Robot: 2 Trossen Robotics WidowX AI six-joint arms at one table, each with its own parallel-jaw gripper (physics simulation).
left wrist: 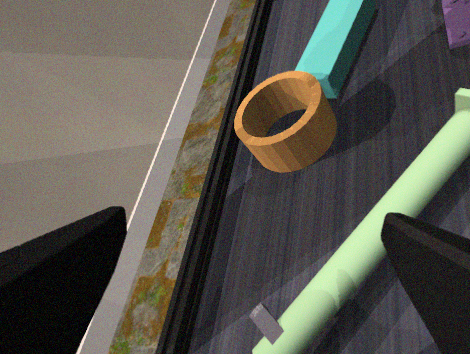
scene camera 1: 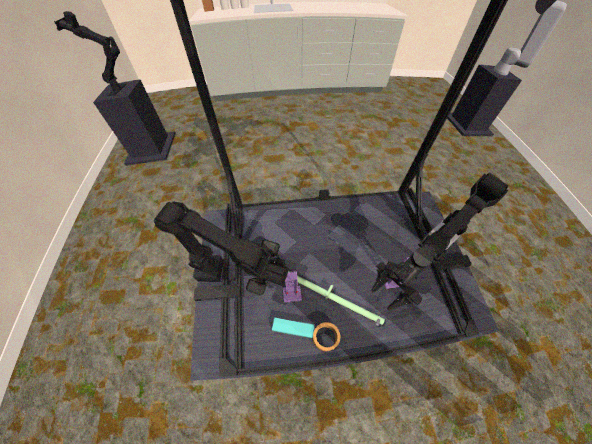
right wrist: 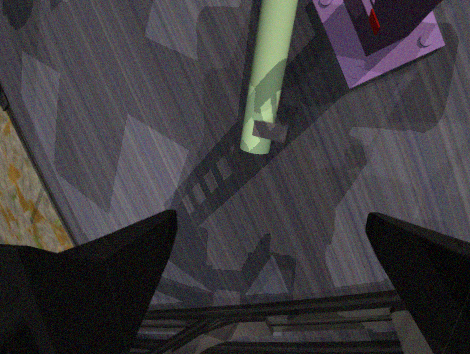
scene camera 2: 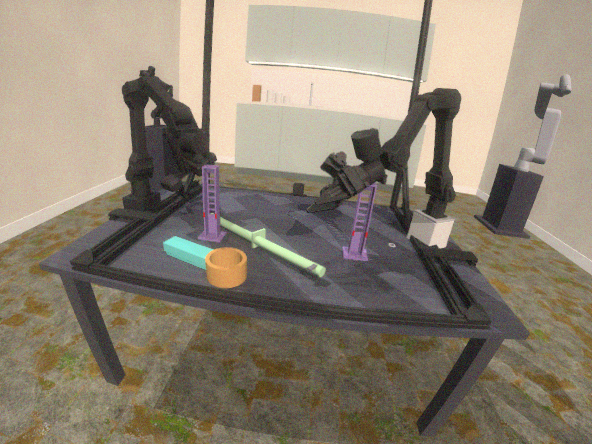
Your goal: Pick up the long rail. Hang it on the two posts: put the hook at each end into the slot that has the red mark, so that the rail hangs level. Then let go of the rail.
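Frame: origin at the left arm's base, x ahead, y left, z up, level; metres.
Seen in the pictures: left gripper, fingertip midpoint: (left wrist: 255,221) (scene camera 1: 379,300) (scene camera 2: 311,207); right gripper, fingertip midpoint: (right wrist: 271,220) (scene camera 2: 198,192); left arm's base at its link origin: (scene camera 2: 434,214); right arm's base at its link origin: (scene camera 1: 206,265) (scene camera 2: 141,194).
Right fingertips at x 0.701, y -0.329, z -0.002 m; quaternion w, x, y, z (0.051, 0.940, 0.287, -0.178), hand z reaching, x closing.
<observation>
Offsets run from my right fingertips to a thing's top centre. "pt": to the spot under its first point.
The long light-green rail @(0.141 m back, 0.198 m left, 0.058 m down) (scene camera 1: 350,304) (scene camera 2: 285,253) (left wrist: 370,235) (right wrist: 272,50) lies slantwise on the table, with a small grey hook piece (left wrist: 266,323) (right wrist: 270,131) near each end. One purple post (scene camera 1: 292,295) (scene camera 2: 211,230) (right wrist: 350,65) stands at the picture's left, partly hiding the rail's far end. The other purple post @(pt 0.407 m back, 0.315 m left, 0.078 m down) (scene camera 2: 358,245) (scene camera 1: 391,284) stands at the right. Red marks show low on both. My left gripper (scene camera 1: 382,298) (left wrist: 255,221) is open and empty, above the table by the right post. My right gripper (right wrist: 271,220) is open and empty, behind the left post, short of the rail's end.
A teal bar @(0.047 m ahead, 0.222 m left, 0.070 m down) (scene camera 1: 293,327) (scene camera 2: 185,252) (left wrist: 332,40) lies in front of the left post, beside an orange ring @(0.030 m back, 0.319 m left, 0.054 m down) (scene camera 1: 315,336) (scene camera 2: 226,272) (left wrist: 310,145). A dark frame runs along the table's edges. A white box (scene camera 2: 431,229) sits at the left arm's base.
</observation>
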